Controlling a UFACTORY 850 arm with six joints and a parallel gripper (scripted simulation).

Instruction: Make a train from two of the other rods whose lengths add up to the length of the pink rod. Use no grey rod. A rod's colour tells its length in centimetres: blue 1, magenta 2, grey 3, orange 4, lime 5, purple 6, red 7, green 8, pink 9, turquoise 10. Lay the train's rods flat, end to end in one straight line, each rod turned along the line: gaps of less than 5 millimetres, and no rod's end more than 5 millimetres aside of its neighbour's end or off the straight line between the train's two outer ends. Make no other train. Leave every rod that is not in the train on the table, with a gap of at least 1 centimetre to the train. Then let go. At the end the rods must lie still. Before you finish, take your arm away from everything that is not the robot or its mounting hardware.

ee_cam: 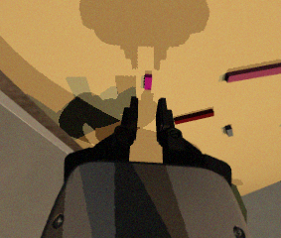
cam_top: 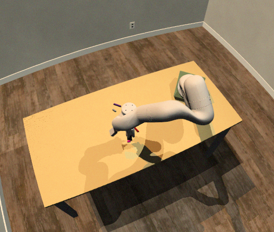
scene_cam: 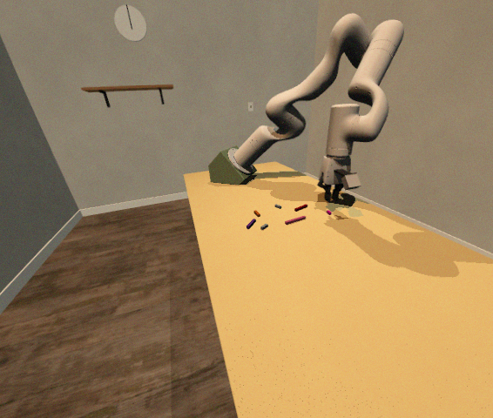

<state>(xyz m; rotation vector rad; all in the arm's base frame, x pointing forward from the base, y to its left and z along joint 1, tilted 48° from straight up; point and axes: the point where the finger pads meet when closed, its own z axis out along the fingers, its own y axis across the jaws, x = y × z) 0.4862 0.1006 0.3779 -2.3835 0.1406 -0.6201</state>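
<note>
My gripper is now 70 mm above the magenta rod. The rest, counted from my hand: orange rod 40 mm behind, 290 mm to the right, 70 mm below; pink rod 40 mm ahead, 150 mm to the right, 70 mm below; red rod 60 mm behind, 90 mm to the right, 70 mm below.
</note>
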